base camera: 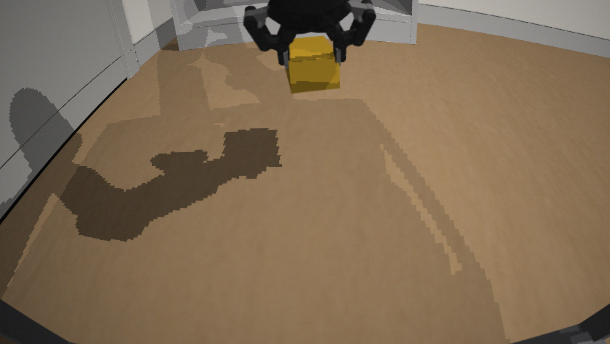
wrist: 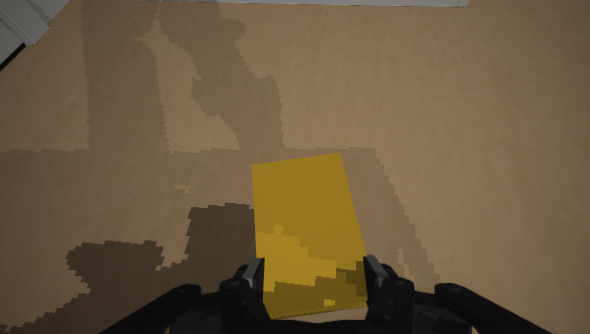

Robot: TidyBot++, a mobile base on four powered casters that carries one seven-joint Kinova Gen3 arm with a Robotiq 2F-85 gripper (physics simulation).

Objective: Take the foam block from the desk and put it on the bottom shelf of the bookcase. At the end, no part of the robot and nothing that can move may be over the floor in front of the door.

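Places are measured from the arm's base along level axes (x back, y right, z up), in centimetres.
Where they show: gripper, fingertip midpoint: (base camera: 312, 62) (wrist: 313, 272).
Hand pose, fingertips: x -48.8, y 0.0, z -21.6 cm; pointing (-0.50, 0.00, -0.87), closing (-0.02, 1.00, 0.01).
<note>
After its pixels a point has its place.
The yellow foam block (base camera: 314, 70) {x -46.9, y 0.1, z -21.9 cm} (wrist: 305, 215) {x -51.8, y -0.5, z -20.4 cm} is between the fingers of my gripper (base camera: 312, 57) {x -48.8, y 0.0, z -21.6 cm} (wrist: 313, 272) {x -48.8, y 0.0, z -21.6 cm}, which is shut on it. The block is held in the air above the floor, its far end pointing away from the gripper, slightly turned. The grey bookcase (base camera: 300, 36) (wrist: 310, 2) {x -109.9, y 0.4, z -39.1 cm} stands beyond the block; in the base camera view its base and part of its bottom shelf (base camera: 220, 17) {x -114.6, y -28.9, z -29.6 cm} show at the top, partly hidden behind the gripper. In the wrist view the front bottom edge of the bookcase shows at the top. The desk does not show in either view.
A grey door-like panel (base camera: 50, 65) {x -69.2, y -62.3, z -20.0 cm} with a dark gap along its bottom runs down the left side, and its frame (base camera: 125, 45) {x -99.0, y -57.9, z -28.3 cm} (wrist: 20, 22) {x -98.6, y -57.9, z -35.6 cm} stands left of the bookcase. A wall with a skirting board (base camera: 500, 31) {x -130.8, y 82.8, z -37.5 cm} is at the right. Shadows of the arm and base lie on the wooden floor (base camera: 320, 225) {x -38.3, y 0.0, z -39.7 cm} (wrist: 450, 125) {x -74.3, y 22.0, z -39.6 cm}.
</note>
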